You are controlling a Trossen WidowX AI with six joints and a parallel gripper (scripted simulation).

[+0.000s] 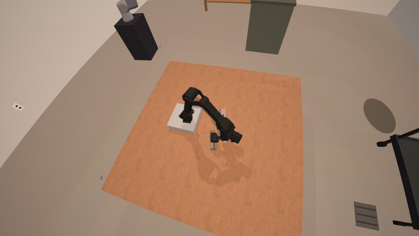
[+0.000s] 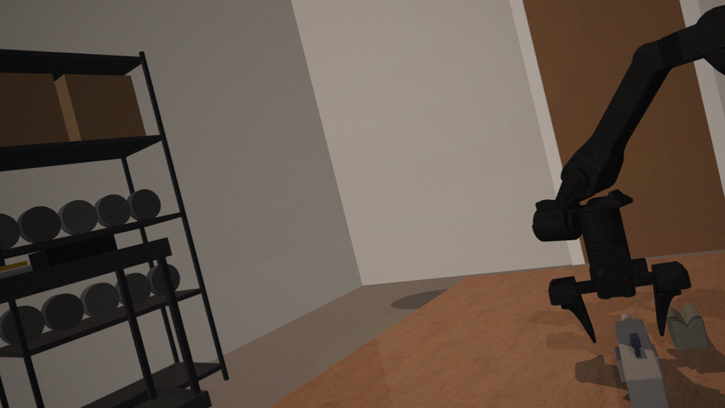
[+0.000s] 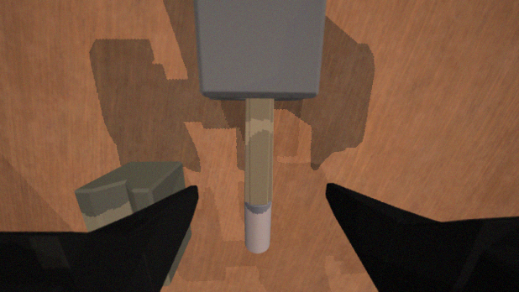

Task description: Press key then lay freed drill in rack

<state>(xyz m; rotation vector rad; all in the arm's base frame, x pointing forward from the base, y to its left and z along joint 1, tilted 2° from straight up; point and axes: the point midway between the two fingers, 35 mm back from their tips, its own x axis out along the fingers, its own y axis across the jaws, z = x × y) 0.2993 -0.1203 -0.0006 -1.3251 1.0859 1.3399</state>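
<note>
My gripper tip is now 40 mm to the right of the drill, 30 mm below it and 10 mm past it. The rest, counted from my gripper tip: dark key: 170 mm to the left, 40 mm behind, 30 mm above; then rack: 80 mm behind, 30 mm to the right.
</note>
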